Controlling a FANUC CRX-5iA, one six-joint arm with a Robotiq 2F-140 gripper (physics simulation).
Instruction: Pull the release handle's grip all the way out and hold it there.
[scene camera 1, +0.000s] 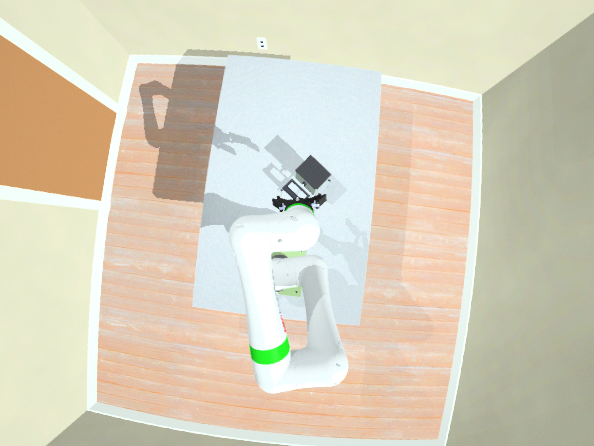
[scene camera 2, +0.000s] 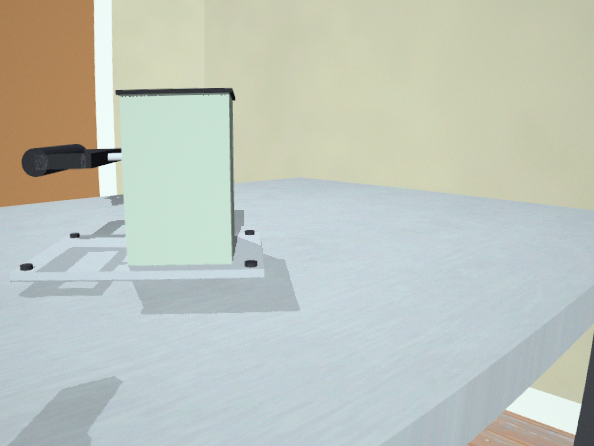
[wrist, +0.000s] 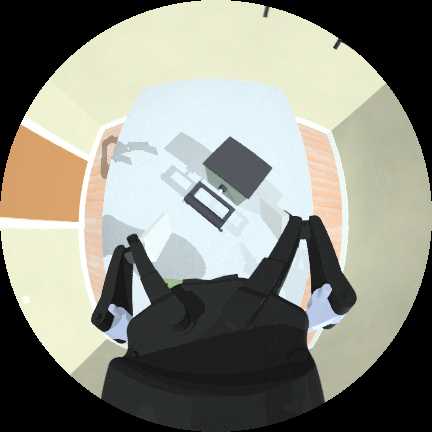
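Observation:
Visible from the wrist: the gripper (wrist: 213, 214), together with a release handle grip (wrist: 189, 198).

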